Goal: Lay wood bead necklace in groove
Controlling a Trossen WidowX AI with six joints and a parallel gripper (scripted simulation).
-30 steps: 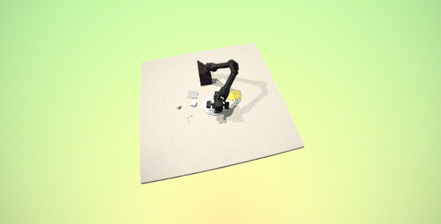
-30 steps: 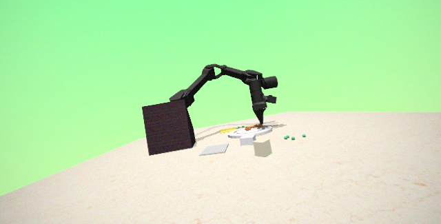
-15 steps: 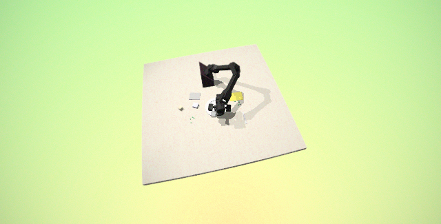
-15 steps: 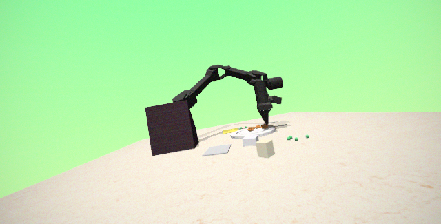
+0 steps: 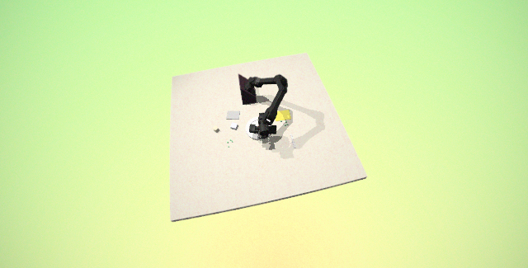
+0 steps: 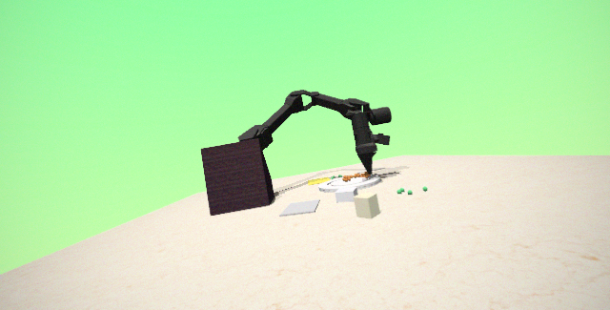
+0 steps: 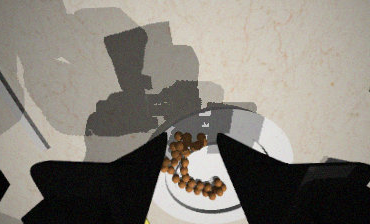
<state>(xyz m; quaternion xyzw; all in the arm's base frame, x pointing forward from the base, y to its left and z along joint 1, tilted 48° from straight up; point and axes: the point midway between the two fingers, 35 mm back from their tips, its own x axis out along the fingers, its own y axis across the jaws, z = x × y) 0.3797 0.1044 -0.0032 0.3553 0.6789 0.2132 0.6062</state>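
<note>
My gripper tip is 80 mm past the round white bead board, 20 mm to the left of it and 10 mm above it. From my gripper tip the other things lie so: thin white strip: 70 mm ahead, 200 mm to the left, 20 mm below; then yellow card: 170 mm behind, 170 mm to the left, 20 mm below; then grey flat plate: 240 mm behind, 200 mm to the right, 20 mm below.
</note>
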